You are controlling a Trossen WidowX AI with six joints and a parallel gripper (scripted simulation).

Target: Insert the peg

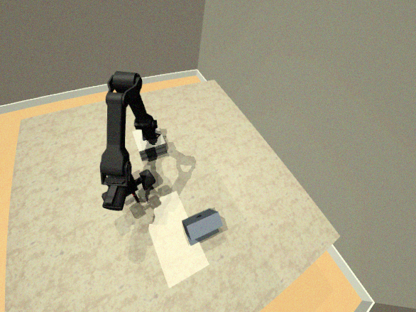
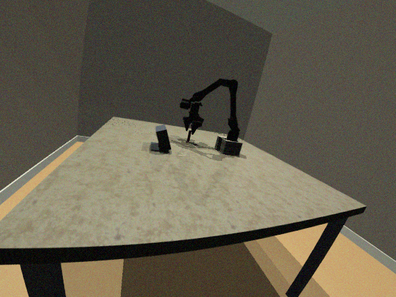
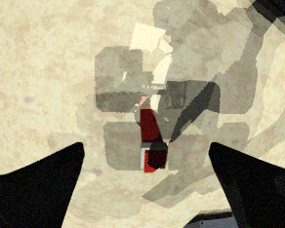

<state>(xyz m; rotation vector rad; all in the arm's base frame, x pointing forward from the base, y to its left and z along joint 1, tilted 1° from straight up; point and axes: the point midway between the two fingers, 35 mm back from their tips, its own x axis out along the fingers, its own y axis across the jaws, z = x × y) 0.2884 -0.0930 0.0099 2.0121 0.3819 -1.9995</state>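
Now: gripper tip 1 cm above the dark red peg. Round my gripper tip: sloped grey-blue panel 24 cm to the left, 17 cm ahead.
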